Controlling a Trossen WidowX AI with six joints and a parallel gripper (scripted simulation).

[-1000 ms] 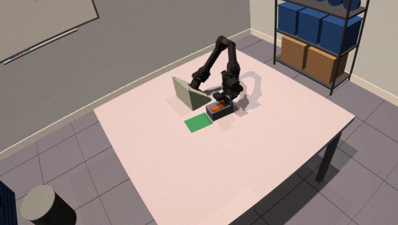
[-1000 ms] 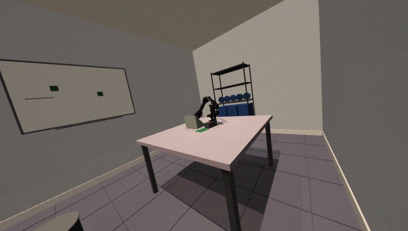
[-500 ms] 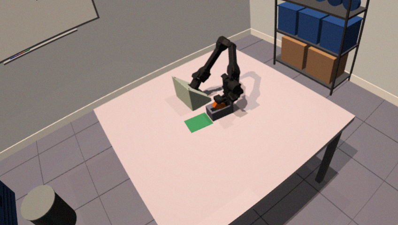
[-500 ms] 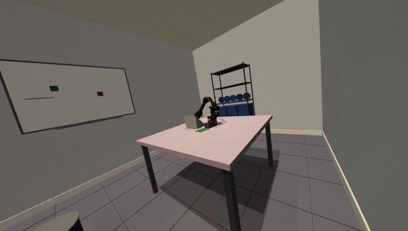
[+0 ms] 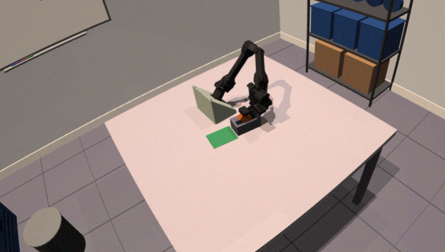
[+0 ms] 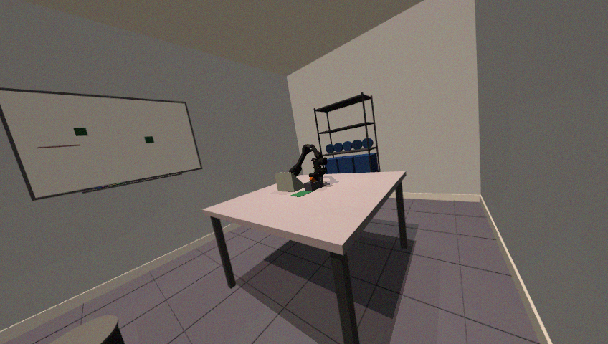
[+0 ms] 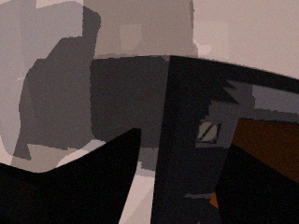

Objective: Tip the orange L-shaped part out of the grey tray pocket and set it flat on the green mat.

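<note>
Right now the orange L-shaped part is 5 cm to the right of my gripper tip, 1 cm behind it and 1 cm above it. From my gripper tip the other things lie so: green mat (22 cm to the right, 5 cm below, 2 cm behind).
</note>
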